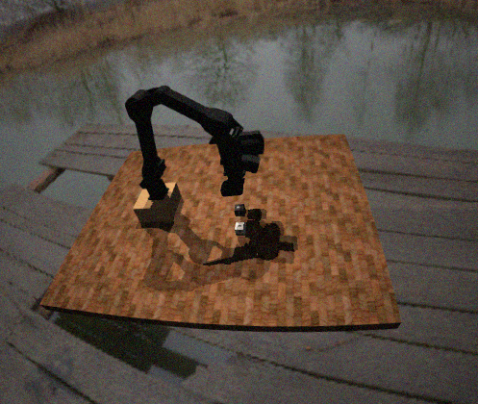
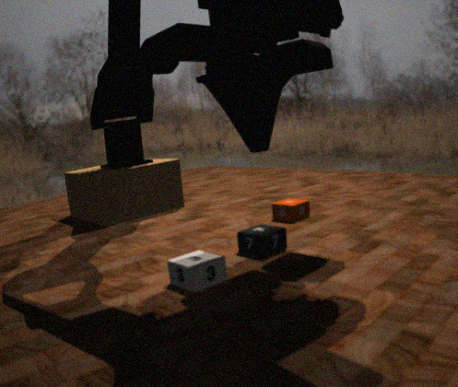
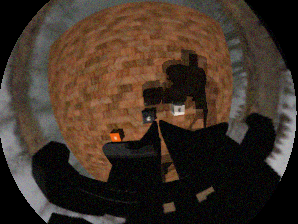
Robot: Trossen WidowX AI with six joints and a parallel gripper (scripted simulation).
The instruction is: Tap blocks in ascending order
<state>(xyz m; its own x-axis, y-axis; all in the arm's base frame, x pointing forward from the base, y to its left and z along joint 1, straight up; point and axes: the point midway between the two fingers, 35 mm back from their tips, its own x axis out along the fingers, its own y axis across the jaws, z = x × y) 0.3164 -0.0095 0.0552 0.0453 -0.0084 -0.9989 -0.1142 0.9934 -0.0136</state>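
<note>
Right now my gripper tip is 20 mm past the black block, 10 mm to the right of it and 80 mm above it. From my gripper tip the other things lie so: orange block (80 mm behind, 110 mm to the left, 80 mm below).
</note>
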